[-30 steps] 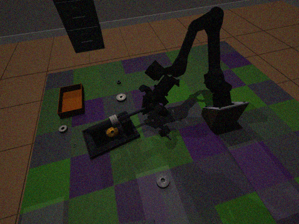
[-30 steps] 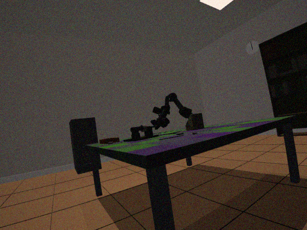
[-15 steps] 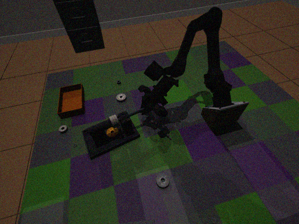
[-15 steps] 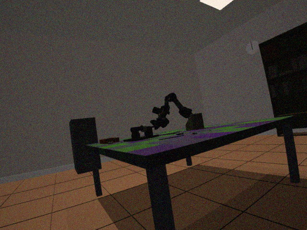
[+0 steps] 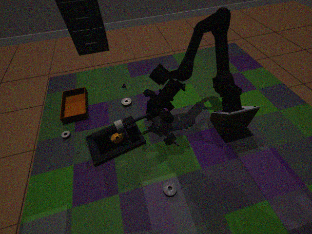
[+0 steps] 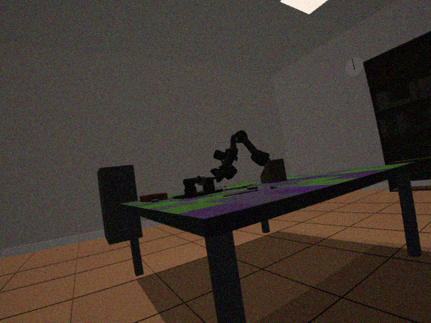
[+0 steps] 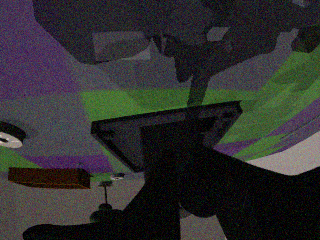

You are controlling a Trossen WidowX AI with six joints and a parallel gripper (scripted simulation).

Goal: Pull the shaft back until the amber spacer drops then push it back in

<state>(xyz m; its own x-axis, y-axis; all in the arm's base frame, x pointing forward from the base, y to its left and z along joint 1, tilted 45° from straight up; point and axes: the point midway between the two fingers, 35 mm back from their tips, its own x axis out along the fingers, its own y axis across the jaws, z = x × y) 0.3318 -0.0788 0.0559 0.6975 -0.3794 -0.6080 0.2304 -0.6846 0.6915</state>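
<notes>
My gripper tip is now 60 mm short of the dark shaft, 30 mm below it and 10 mm to the right of it. Also, from my gripper tip: small nut 320 mm to the right, 70 mm ahead, 50 mm below; amber spacer 140 mm ahead, 40 mm below, 30 mm to the left; orange tray 340 mm ahead, 230 mm to the right, 40 mm below.
</notes>
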